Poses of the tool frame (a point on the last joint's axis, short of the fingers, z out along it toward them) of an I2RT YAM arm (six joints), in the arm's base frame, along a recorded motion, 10 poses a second.
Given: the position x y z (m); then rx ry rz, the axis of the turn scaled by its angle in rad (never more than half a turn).
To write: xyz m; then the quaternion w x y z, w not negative. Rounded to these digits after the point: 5 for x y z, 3 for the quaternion.
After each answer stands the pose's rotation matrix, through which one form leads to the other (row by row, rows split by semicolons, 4 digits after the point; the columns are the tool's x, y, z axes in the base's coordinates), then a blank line. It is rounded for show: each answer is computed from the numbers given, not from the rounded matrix.
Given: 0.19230 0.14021 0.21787 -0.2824 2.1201 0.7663
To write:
0.19230 0.14021 0.21787 0.421 -0.113 0.846 0.306
-0.6197 -0.4485 0.6441; 0.0669 0.7874 0.6128; -0.7820 0.4228 -0.4580

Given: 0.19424 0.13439 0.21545 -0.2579 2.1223 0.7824
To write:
0.19424 0.13439 0.21545 0.419 -0.103 0.846 0.312
-0.6275 -0.4357 0.6453; 0.0875 0.7841 0.6144; -0.7737 0.4420 -0.4539

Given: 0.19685 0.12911 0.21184 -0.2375 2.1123 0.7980
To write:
0.19685 0.12911 0.21184 0.422 -0.095 0.843 0.319
-0.6260 -0.4289 0.6513; 0.1089 0.7789 0.6176; -0.7722 0.4575 -0.4409

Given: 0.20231 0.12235 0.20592 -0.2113 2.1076 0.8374
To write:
0.20231 0.12235 0.20592 0.419 -0.084 0.840 0.334
-0.6353 -0.4212 0.6473; 0.1380 0.7628 0.6317; -0.7599 0.4906 -0.4265

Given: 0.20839 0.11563 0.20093 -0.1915 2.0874 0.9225
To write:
0.20839 0.11563 0.20093 0.413 -0.076 0.830 0.367
-0.6473 -0.4294 0.6297; 0.1766 0.7192 0.6720; -0.7415 0.5462 -0.3898

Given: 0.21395 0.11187 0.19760 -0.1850 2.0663 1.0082
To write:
0.21395 0.11187 0.19760 0.405 -0.073 0.819 0.400
-0.6604 -0.4441 0.6055; 0.2040 0.6700 0.7138; -0.7227 0.5949 -0.3519

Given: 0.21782 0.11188 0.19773 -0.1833 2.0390 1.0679
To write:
0.21782 0.11188 0.19773 0.404 -0.073 0.808 0.423
-0.6624 -0.4594 0.5918; 0.2248 0.6316 0.7420; -0.7146 0.6245 -0.3151

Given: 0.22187 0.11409 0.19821 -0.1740 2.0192 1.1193
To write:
0.22187 0.11409 0.19821 0.402 -0.069 0.799 0.443
-0.6681 -0.4655 0.5805; 0.2456 0.5984 0.7626; -0.7024 0.6520 -0.2855

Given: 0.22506 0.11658 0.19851 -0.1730 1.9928 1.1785
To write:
0.22506 0.11658 0.19851 0.399 -0.068 0.787 0.466
-0.6729 -0.4787 0.5639; 0.2635 0.5572 0.7875; -0.6912 0.6785 -0.2488

